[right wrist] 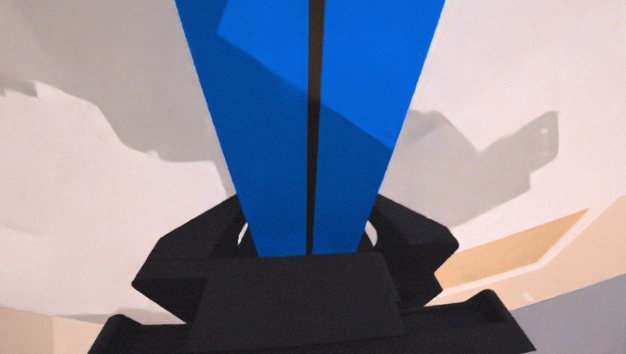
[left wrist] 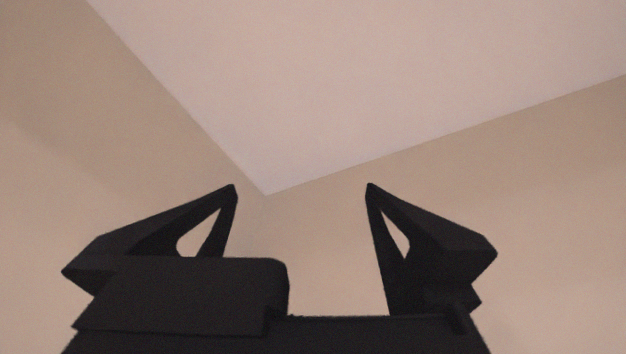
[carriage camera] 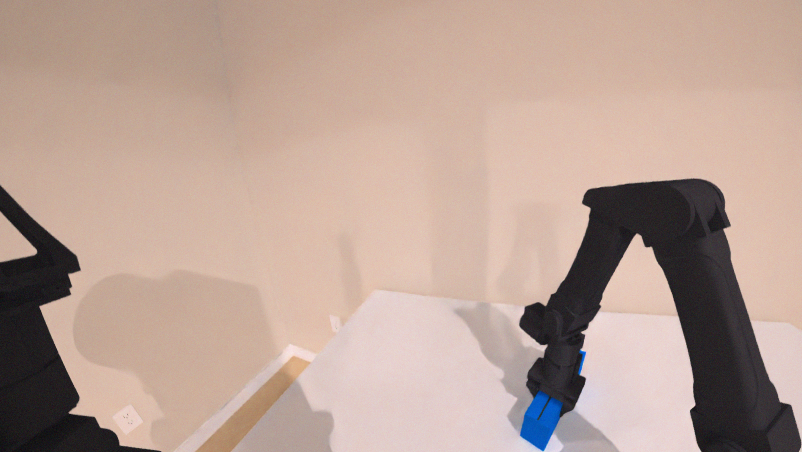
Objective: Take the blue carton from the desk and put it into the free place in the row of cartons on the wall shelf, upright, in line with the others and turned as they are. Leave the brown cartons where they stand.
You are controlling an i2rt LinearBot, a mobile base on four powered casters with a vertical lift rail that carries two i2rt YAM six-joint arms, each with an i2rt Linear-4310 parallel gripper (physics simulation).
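Note:
The blue carton [carriage camera: 540, 423] [right wrist: 275, 125], with a dark stripe along its upper face, lies lengthwise at the desk [carriage camera: 404, 359] [right wrist: 75, 200]. My right gripper [carriage camera: 553, 395] [right wrist: 304, 180] points down over it, shut on its two long sides, with the stripe midway between the fingers. Part of the carton is hidden behind the gripper in the carriage view; whether its underside touches the desk I cannot tell. My left gripper [left wrist: 300, 190] is open and empty, raised toward the ceiling corner. The wall shelf and the brown cartons do not show in these views.
The right arm [carriage camera: 713, 303] stands at the right of the carriage view. Part of the left arm [carriage camera: 33, 348] shows at the left edge. Walls [carriage camera: 359, 185] meet in a corner behind the desk, with a wall outlet [carriage camera: 128, 419] low at the left. Wood-coloured floor [carriage camera: 263, 398] shows beside the desk.

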